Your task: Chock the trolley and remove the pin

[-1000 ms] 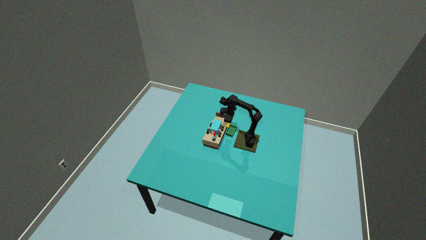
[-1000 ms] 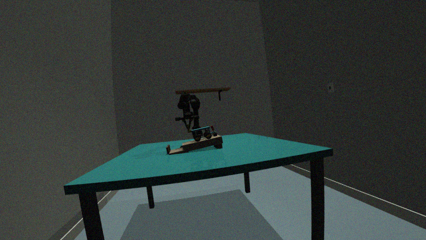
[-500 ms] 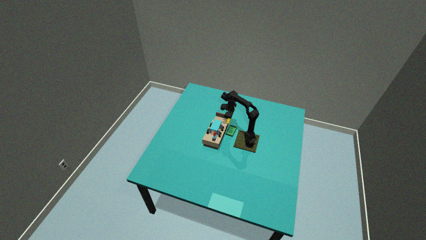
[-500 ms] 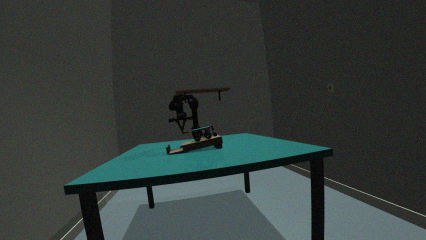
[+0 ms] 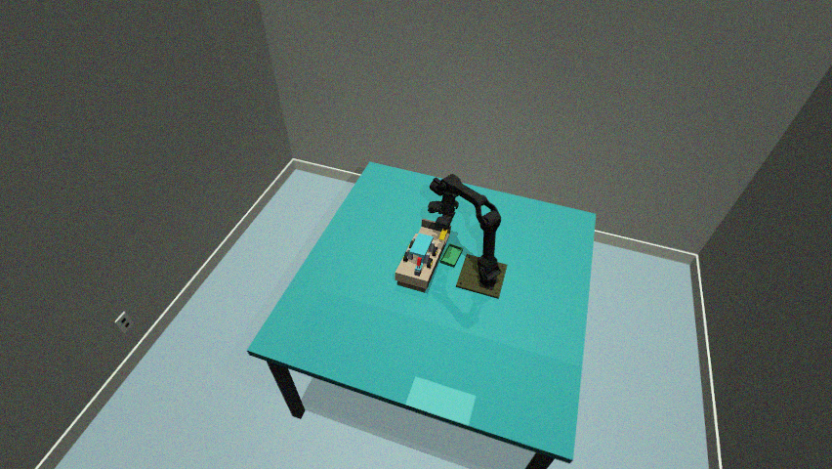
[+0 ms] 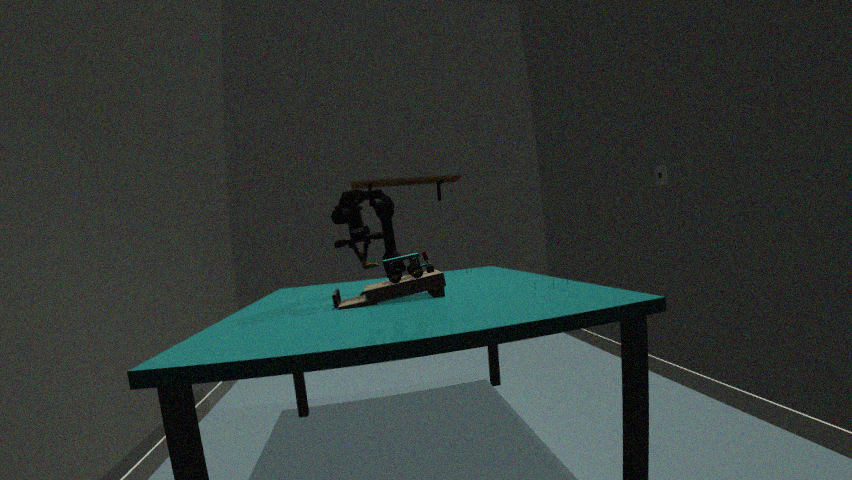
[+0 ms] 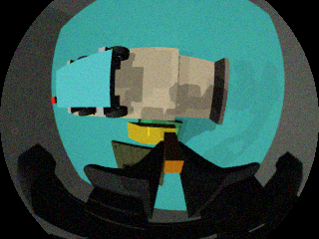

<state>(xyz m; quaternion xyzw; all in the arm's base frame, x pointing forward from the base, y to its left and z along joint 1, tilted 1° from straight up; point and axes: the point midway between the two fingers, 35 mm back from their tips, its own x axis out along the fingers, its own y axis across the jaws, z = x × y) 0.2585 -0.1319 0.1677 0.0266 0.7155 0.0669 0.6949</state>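
Right now my gripper tip is 24 cm to the right of the red-headed stop pin, 4 cm short of it and 2 cm above it. From my gripper tip the other things lie so: green tray (16 cm below, 5 cm behind, 3 cm to the left); yellow chock (2 cm to the left, 1 cm below); blue trolley (15 cm to the left, 6 cm ahead, 4 cm below).
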